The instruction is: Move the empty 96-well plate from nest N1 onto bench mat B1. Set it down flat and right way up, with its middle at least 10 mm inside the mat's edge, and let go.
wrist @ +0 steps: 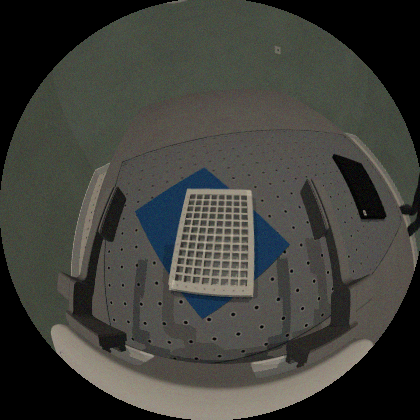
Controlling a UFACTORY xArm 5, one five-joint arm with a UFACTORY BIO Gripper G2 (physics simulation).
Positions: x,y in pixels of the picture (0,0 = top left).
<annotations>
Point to a white 96-well plate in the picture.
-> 213,254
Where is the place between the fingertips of my gripper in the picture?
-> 208,184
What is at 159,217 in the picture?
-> A blue bench mat.
</annotations>
